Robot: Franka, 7 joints.
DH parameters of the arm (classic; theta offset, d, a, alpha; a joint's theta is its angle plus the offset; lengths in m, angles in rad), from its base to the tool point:
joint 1: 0 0.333 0 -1.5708
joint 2: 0 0 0 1.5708
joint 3: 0 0.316 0.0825 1.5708
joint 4: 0 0 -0.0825 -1.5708
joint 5: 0 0.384 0 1.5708
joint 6: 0 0 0.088 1.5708
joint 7: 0 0.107 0 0
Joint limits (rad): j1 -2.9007..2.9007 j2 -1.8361..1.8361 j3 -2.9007..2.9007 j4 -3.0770..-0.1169 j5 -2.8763..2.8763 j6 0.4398..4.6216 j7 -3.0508..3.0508
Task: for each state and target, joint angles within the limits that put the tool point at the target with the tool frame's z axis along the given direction. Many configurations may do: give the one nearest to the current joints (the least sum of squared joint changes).
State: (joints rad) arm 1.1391 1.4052 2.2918 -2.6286 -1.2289 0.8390 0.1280
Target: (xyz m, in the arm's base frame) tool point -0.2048 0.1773 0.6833 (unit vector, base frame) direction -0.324 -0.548 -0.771
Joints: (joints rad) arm 1.2991 1.7192 2.7094 -2.1338 -0.5683 1.2310 0.1280
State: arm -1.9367 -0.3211 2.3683 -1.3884 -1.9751 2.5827 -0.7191
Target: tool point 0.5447 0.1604 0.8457 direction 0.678 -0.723 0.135
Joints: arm -1.9602 -0.0444 2.3319 -1.3090 -1.5904 1.9636 -0.7191
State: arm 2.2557 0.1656 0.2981 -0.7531 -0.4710 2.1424 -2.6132
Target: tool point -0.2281 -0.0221 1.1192 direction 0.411 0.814 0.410
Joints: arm 1.2654 -0.5369 0.7237 -0.7196 -0.9436 1.9178 -2.6132
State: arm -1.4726 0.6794 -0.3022 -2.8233 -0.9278 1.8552 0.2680
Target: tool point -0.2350 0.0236 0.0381 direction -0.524 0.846 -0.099
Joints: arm -1.8827 0.9347 -0.6250 -2.7595 -1.5309 2.2259 0.2680
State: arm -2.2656 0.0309 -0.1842 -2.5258 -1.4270 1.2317 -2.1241
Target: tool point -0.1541 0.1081 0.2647 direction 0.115 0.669 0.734
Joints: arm -2.4947 0.1590 -0.4736 -3.0655 -1.1894 0.8373 -2.1241
